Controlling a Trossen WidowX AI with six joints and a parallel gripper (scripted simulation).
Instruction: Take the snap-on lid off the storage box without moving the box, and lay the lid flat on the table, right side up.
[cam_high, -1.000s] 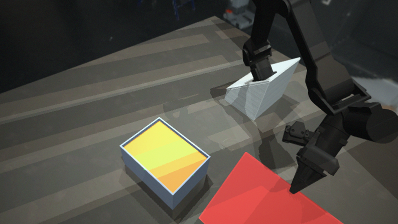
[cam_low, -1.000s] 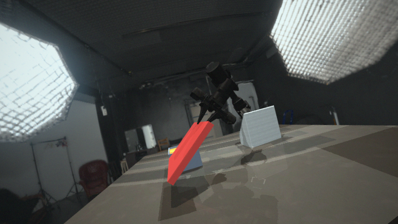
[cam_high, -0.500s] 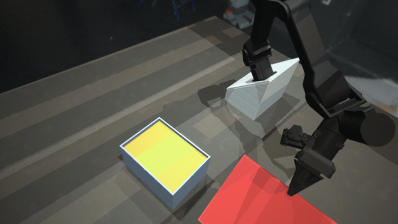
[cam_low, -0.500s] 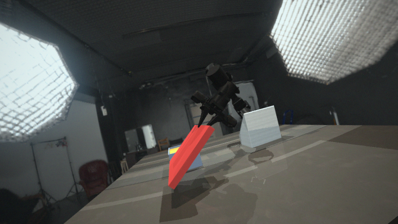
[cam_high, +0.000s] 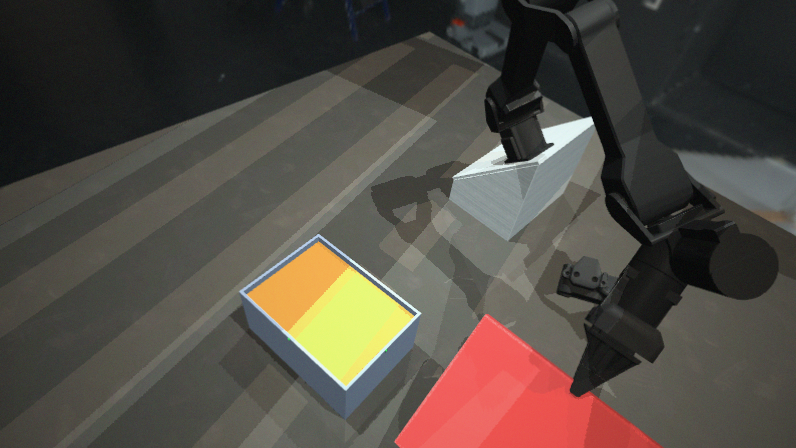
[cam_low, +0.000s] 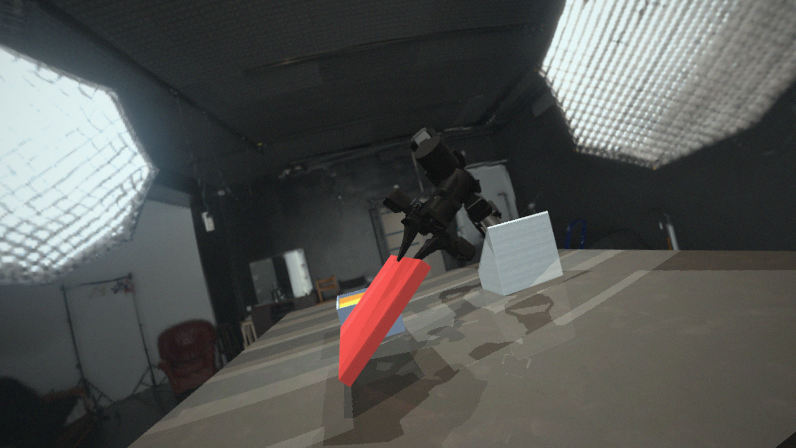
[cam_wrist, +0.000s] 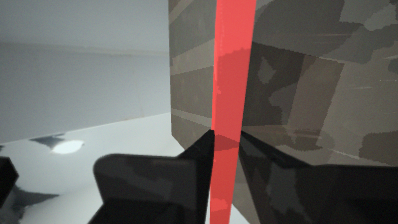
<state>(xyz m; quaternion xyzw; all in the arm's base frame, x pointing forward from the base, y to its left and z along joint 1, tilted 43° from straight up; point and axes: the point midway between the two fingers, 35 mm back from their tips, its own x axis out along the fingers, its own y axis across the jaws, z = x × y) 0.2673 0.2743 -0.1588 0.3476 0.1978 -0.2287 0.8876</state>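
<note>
The red lid is 6 cm ahead of my gripper tip, 1 cm to the left of it and 5 cm below it. From my gripper tip the other things lie so: storage box: 13 cm ahead, 29 cm to the right, 13 cm below.
</note>
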